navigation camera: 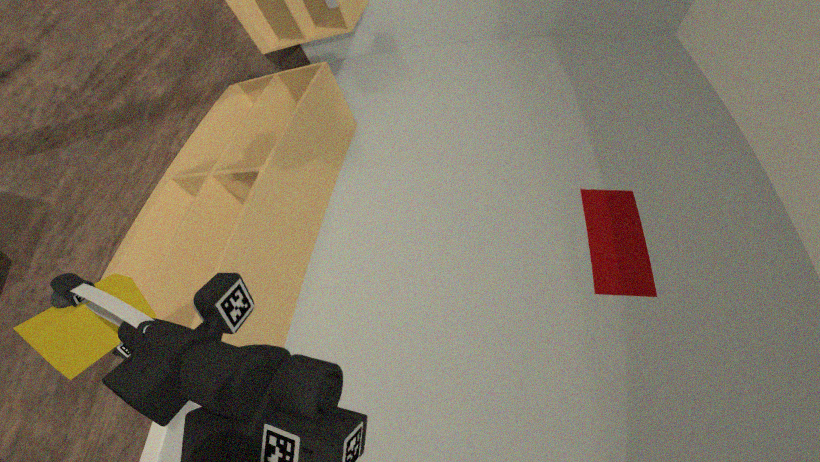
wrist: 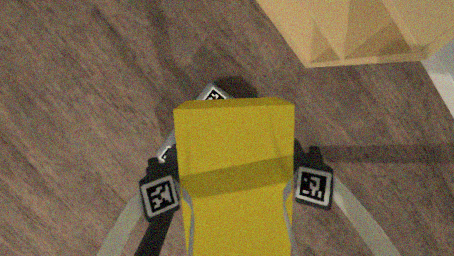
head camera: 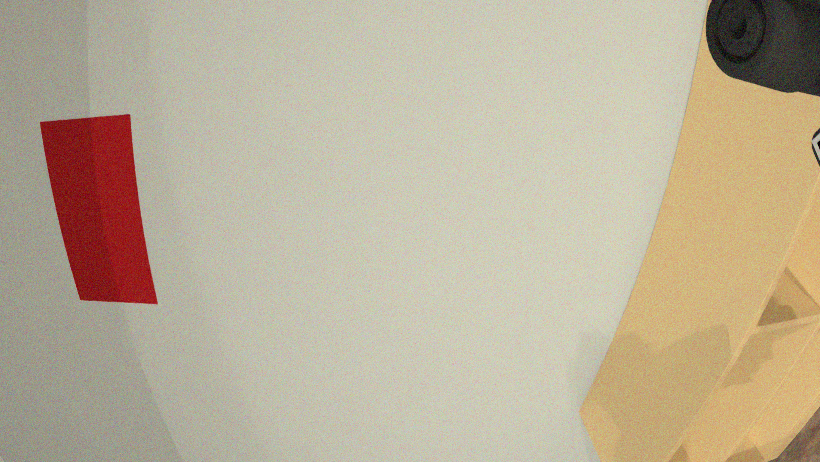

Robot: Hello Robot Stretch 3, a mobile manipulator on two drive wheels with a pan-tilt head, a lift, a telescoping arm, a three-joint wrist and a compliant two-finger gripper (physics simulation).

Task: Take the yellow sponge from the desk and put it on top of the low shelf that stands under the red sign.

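Places are measured from the robot's base along level axes (x ahead, y left, z up), in metres.
Where they show: gripper, fingertip midpoint: [navigation camera: 87, 313].
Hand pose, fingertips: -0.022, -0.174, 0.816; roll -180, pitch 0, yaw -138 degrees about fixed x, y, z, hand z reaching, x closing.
Note:
After its pixels a point has its place, as x, y, z.
The yellow sponge [navigation camera: 71, 344] @[-0.043, -0.148, 0.870] [wrist: 235, 130] is clamped between the two fingertips of my gripper [navigation camera: 94, 321] @[-0.022, -0.174, 0.816] [wrist: 233, 157] @[-0.022, -0.174, 0.816], seen in the navigation and wrist views. It hangs above the floor at the open front side of the low shelf [head camera: 717, 229] @[0.239, -0.723, 0.611] [navigation camera: 286, 229] @[0.217, -0.730, 0.611] [wrist: 370, 63]; the height gap cannot be told. The pale wooden shelf top runs along the wall. The red sign [head camera: 103, 212] @[0.282, -0.961, 1.735] [navigation camera: 619, 241] @[0.281, -0.961, 1.758] is on the wall above the shelf. In the head view the sponge does not show. The desk does not show in these views.
My dark wrist [head camera: 763, 45] @[-0.013, -0.182, 1.158] [navigation camera: 246, 373] @[-0.007, -0.160, 1.113] reaches over the near part of the shelf top. A second wooden shelf [navigation camera: 304, 39] @[1.312, -0.805, 0.321] stands past the low shelf's far end. The grey wall [head camera: 401, 200] @[0.265, -0.959, 1.156] [navigation camera: 459, 229] @[0.301, -0.967, 1.187] borders the shelf top. My base's marker [wrist: 214, 94] shows past the sponge.

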